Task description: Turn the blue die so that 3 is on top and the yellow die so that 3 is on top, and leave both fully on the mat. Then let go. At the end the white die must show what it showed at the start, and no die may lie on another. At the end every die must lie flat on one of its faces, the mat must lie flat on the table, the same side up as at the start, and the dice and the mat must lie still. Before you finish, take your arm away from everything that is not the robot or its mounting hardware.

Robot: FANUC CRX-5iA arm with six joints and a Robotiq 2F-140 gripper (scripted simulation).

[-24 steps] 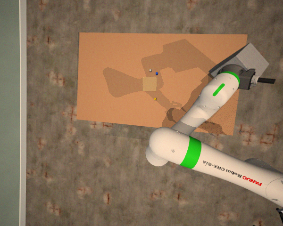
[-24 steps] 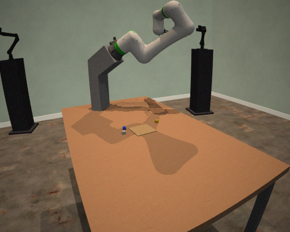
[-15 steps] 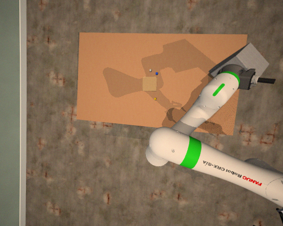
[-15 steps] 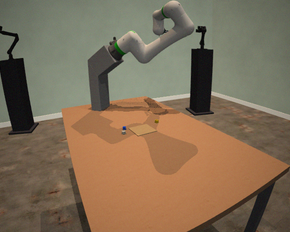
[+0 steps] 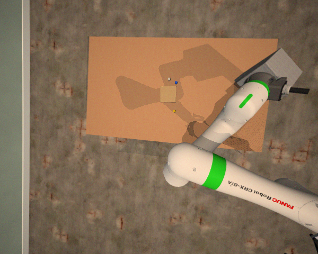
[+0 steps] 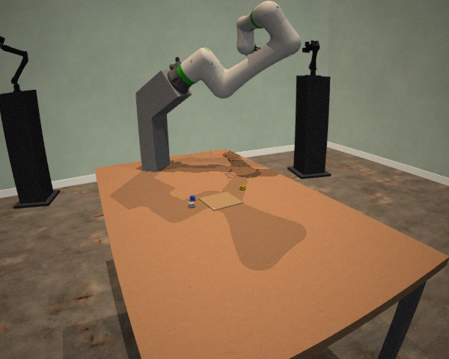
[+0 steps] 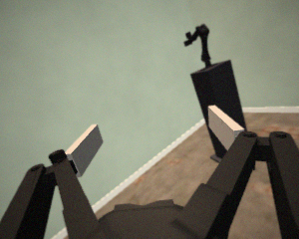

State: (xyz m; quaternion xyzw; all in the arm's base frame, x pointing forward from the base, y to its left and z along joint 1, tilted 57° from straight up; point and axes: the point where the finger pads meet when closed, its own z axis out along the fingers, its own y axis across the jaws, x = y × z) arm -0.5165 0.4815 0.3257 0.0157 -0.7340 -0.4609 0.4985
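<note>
Now: the white die 1010 mm ahead of my hand, 570 mm to the right of it and 710 mm below it. The rest, counted from my hand: blue die (940 mm ahead, 560 mm to the right, 710 mm below); yellow die (870 mm ahead, 320 mm to the right, 710 mm below); tan mat (980 mm ahead, 440 mm to the right, 720 mm below).
</note>
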